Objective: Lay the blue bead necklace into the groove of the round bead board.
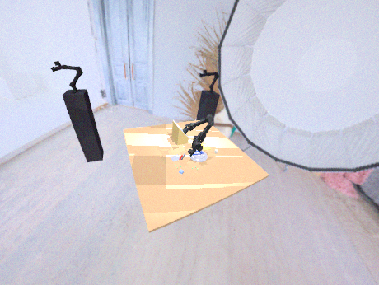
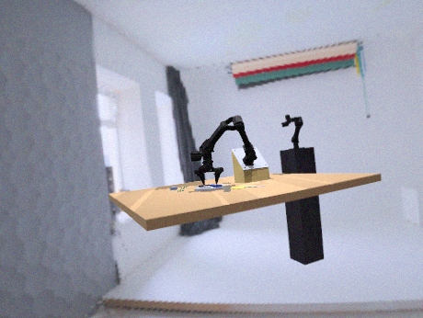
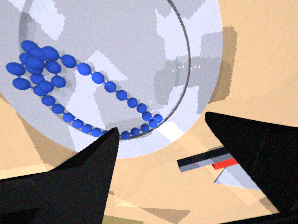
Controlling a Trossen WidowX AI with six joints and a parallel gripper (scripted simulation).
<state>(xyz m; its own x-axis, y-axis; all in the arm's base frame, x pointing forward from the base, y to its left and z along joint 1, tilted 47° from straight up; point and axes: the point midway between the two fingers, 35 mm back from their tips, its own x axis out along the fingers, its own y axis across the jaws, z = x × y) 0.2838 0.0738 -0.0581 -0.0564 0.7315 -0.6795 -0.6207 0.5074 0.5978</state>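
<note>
The round bead board lies 20 mm ahead of my gripper tip, 60 mm to the left of it and 10 mm below it. From my gripper tip the other things lie so: yellow flat piece 110 mm behind, 220 mm to the left, 20 mm below; pale blue cube 190 mm ahead, 210 mm to the right, 10 mm below; red-and-grey object 10 mm behind, 120 mm to the right, 20 mm below.
</note>
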